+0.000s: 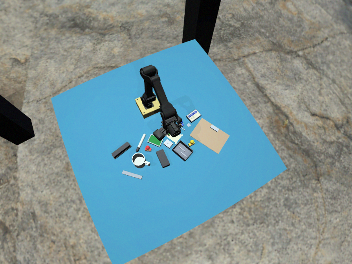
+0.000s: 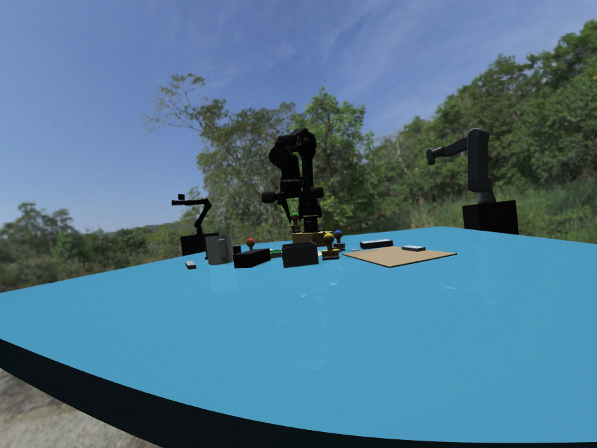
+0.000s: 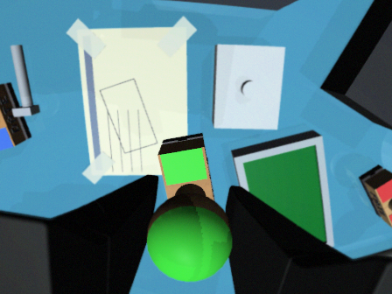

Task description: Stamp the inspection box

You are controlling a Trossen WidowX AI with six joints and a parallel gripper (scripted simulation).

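The cream card lies 10 cm below my gripper tip and 4 cm to the left of it. From my gripper tip the other things lie so: green-knobbed stamp 1 cm below, 1 cm behind; green ink pad 10 cm below, 8 cm to the right, 2 cm behind; blue-knobbed stamp 12 cm to the left, 8 cm below, 4 cm behind.
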